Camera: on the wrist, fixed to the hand. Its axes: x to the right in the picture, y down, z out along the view.
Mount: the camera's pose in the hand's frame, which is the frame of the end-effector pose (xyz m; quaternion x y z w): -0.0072 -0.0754 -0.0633 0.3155 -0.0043 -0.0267 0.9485
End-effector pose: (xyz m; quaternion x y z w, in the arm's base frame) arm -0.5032 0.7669 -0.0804 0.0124 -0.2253 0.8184 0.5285
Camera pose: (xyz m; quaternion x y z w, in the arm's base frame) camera -0.4206 0.8105 -0.1123 0.1880 0.0426 0.8332 0.5183
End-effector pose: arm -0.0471 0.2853 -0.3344 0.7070 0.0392 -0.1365 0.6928
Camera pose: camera -0.0637 0.3517 -0.4055 0.8876 0.0100 -0.1634 0.4306
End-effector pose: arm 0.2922 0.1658 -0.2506 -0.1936 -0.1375 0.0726 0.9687
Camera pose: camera 0.3106 0.0730 -0.2787 0.1260 -0.1169 0.0872 0.9813
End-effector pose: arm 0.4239 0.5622 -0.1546 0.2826 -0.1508 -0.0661 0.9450
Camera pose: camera 0.4345 0.5336 -0.2485 0.5700 -0.1604 -0.0416 0.8048
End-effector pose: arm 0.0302 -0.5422 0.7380 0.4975 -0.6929 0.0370 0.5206
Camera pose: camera 0.1282 -0.5393 0.7262 0.6548 -0.6345 0.2377 0.3348
